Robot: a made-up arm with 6 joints. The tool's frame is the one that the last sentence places.
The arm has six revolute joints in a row. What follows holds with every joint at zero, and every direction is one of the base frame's. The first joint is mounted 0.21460 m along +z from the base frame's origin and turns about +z. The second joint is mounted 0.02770 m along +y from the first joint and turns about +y. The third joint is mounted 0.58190 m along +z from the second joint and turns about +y. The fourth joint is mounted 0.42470 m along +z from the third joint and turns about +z. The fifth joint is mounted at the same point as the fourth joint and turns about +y. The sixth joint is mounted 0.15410 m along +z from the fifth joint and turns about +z. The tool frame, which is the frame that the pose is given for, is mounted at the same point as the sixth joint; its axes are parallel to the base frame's.
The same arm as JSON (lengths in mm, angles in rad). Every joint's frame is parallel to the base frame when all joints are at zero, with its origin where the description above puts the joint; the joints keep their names.
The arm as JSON. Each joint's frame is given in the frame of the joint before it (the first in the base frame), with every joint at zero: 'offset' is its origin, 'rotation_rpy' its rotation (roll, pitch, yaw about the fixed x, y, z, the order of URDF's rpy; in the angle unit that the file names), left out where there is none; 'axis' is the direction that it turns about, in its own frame. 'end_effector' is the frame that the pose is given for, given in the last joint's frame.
{
  "length_unit": "mm",
  "angle_unit": "rad",
  "chain": [
    {
      "id": "joint 1",
      "offset": [
        0.0,
        0.0,
        214.6
      ],
      "axis": [
        0.0,
        0.0,
        1.0
      ]
    },
    {
      "id": "joint 2",
      "offset": [
        0.0,
        27.7,
        0.0
      ],
      "axis": [
        0.0,
        1.0,
        0.0
      ]
    },
    {
      "id": "joint 3",
      "offset": [
        0.0,
        0.0,
        581.9
      ],
      "axis": [
        0.0,
        1.0,
        0.0
      ]
    },
    {
      "id": "joint 4",
      "offset": [
        0.0,
        0.0,
        424.7
      ],
      "axis": [
        0.0,
        0.0,
        1.0
      ]
    },
    {
      "id": "joint 5",
      "offset": [
        0.0,
        0.0,
        0.0
      ],
      "axis": [
        0.0,
        1.0,
        0.0
      ]
    },
    {
      "id": "joint 6",
      "offset": [
        0.0,
        0.0,
        154.1
      ],
      "axis": [
        0.0,
        0.0,
        1.0
      ]
    }
  ],
  "end_effector": {
    "offset": [
      0.0,
      0.0,
      0.0
    ]
  }
}

